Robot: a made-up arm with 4 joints. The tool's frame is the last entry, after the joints. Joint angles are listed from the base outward.
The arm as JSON. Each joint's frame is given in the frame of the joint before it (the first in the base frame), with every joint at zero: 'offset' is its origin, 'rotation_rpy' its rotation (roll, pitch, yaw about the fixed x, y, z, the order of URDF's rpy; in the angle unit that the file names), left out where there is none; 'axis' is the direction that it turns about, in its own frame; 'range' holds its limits. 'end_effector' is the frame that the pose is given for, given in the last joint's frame.
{
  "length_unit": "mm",
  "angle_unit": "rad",
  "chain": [
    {
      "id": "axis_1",
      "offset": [
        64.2,
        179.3,
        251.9
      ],
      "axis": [
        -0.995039,
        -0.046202,
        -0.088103
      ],
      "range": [
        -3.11,
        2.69
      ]
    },
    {
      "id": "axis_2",
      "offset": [
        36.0,
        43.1,
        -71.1
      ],
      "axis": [
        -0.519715,
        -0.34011,
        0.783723
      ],
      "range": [
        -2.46,
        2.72
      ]
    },
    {
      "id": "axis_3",
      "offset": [
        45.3,
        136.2,
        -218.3
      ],
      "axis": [
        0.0,
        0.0,
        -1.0
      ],
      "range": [
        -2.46,
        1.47
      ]
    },
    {
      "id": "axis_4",
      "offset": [
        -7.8,
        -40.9,
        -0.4
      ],
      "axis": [
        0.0,
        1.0,
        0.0
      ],
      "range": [
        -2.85,
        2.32
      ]
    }
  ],
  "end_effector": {
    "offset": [
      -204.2,
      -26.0,
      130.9
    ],
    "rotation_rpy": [
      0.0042,
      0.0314,
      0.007
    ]
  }
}
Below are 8 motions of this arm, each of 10 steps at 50 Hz.
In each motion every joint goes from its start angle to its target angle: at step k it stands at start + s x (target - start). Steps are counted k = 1, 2, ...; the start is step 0. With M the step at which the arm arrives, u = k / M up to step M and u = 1 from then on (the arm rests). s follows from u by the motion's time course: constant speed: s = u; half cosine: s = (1 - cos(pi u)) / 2; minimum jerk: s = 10 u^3 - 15 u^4 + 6 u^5.
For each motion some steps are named. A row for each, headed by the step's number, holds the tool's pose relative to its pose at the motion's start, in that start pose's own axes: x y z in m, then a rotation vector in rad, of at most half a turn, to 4 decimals.
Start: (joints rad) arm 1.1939 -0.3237 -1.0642 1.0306
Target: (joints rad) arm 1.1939 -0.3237 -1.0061 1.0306
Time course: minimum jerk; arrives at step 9
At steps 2, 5, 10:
2: -0.0001 0.0000 -0.0003 0.0039 0.0000 -0.0022
5: -0.0011 0.0001 -0.0020 0.0306 -0.0003 -0.0171
10: -0.0019 0.0001 -0.0034 0.0507 -0.0005 -0.0283

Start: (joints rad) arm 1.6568 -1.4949 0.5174 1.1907
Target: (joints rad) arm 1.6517 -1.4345 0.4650 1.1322
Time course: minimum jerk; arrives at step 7
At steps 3, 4, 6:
3: -0.0023 0.0008 -0.0050 -0.0370 -0.0316 0.0066
4: -0.0038 0.0012 -0.0087 -0.0635 -0.0543 0.0117
6: -0.0056 0.0015 -0.0136 -0.0981 -0.0837 0.0188

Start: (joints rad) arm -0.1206 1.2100 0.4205 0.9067
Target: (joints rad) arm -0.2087 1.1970 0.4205 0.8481
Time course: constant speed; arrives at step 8
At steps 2, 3, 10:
2: -0.0025 0.0010 0.0000 0.0217 -0.0211 0.0068
3: -0.0038 0.0014 0.0000 0.0326 -0.0316 0.0101
10: -0.0098 0.0041 -0.0002 0.0873 -0.0842 0.0256

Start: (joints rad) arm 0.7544 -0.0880 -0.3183 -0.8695
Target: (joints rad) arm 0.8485 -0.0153 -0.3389 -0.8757
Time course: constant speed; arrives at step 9
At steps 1, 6, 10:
1: -0.0011 -0.0065 -0.0004 -0.0045 0.0002 0.0161
6: -0.0053 -0.0392 -0.0016 -0.0265 0.0028 0.0970
10: -0.0067 -0.0589 -0.0015 -0.0393 0.0056 0.1455

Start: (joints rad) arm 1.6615 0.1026 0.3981 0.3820
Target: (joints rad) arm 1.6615 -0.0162 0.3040 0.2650
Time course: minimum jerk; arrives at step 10
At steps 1, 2, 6, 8, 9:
1: -0.0001 0.0000 -0.0001 0.0003 -0.0005 0.0002
2: -0.0005 0.0001 -0.0004 0.0022 -0.0033 0.0010
6: -0.0056 0.0012 -0.0055 0.0269 -0.0392 0.0115
8: -0.0075 0.0016 -0.0077 0.0380 -0.0546 0.0156
9: -0.0079 0.0017 -0.0082 0.0402 -0.0575 0.0163

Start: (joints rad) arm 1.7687 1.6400 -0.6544 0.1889
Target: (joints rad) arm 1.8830 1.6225 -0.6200 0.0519
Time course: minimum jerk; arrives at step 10
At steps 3, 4, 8, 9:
3: -0.0046 0.0017 -0.0050 0.0041 -0.0098 0.0064
4: -0.0090 0.0033 -0.0098 0.0081 -0.0191 0.0123
8: -0.0273 0.0096 -0.0284 0.0244 -0.0559 0.0351
9: -0.0288 0.0101 -0.0299 0.0257 -0.0588 0.0368

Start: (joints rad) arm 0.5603 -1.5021 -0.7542 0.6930
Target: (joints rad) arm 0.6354 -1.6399 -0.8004 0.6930
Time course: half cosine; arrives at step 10
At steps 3, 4, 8, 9, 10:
3: 0.0002 -0.0028 0.0015 0.0115 -0.0119 -0.0062
4: 0.0003 -0.0048 0.0026 0.0192 -0.0202 -0.0103
8: 0.0003 -0.0125 0.0067 0.0499 -0.0546 -0.0257
9: 0.0003 -0.0135 0.0072 0.0538 -0.0592 -0.0276
10: 0.0003 -0.0138 0.0073 0.0551 -0.0608 -0.0282

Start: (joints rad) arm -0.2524 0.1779 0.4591 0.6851
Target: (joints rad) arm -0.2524 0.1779 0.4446 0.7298
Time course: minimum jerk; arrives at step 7
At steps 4, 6, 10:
4: 0.0041 -0.0007 0.0062 -0.0059 0.0283 0.0067
6: 0.0063 -0.0010 0.0096 -0.0092 0.0438 0.0103
10: 0.0065 -0.0011 0.0098 -0.0095 0.0448 0.0105

